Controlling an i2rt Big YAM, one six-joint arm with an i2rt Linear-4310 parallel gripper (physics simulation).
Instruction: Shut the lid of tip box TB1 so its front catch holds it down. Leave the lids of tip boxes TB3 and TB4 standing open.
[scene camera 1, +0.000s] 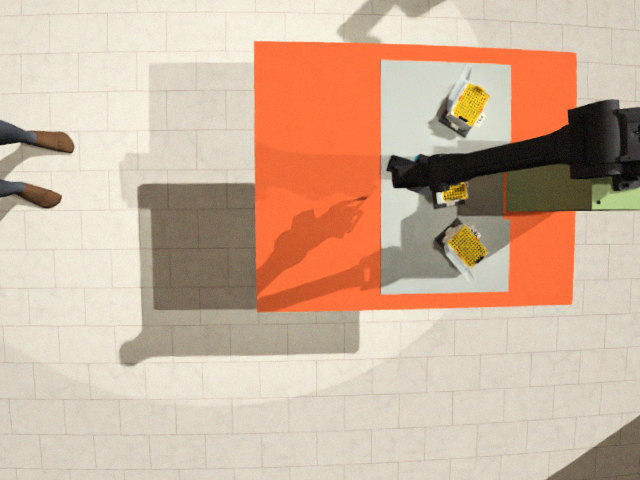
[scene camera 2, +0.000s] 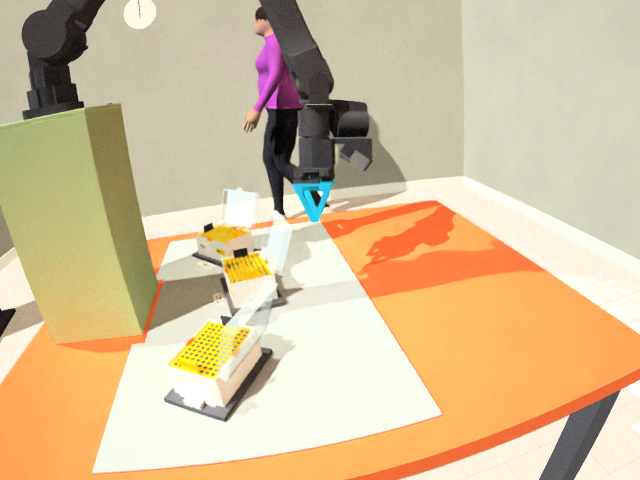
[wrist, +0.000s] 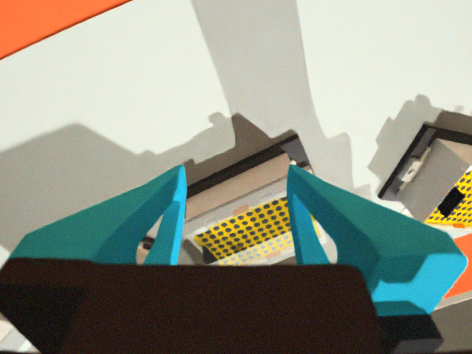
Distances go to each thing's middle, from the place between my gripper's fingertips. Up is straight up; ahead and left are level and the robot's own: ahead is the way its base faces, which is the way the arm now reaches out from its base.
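Yellow rack (scene camera 2: 242, 267): position relative to my hand is 80 mm below, 40 mm to the left and 140 mm behind.
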